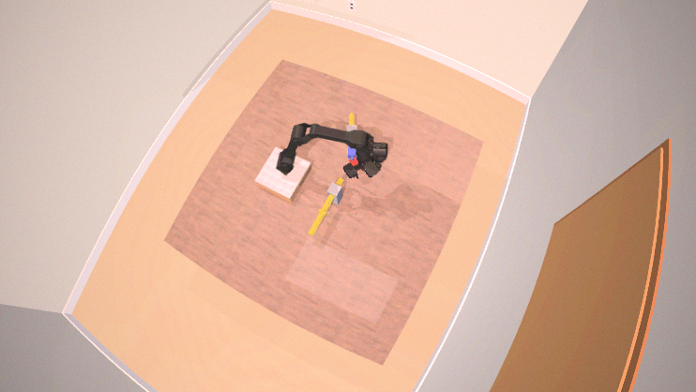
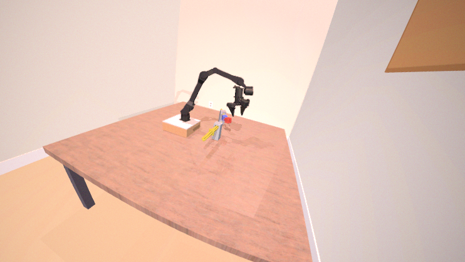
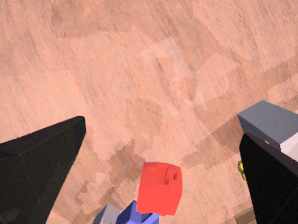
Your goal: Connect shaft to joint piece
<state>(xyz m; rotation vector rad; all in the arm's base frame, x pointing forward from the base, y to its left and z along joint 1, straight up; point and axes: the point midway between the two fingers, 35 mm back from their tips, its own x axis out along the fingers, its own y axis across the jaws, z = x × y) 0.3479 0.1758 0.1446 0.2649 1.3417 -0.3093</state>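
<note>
Now: the red joint piece 90 mm behind my gripper tip, 70 mm below it and 30 mm to the left of it.
</note>
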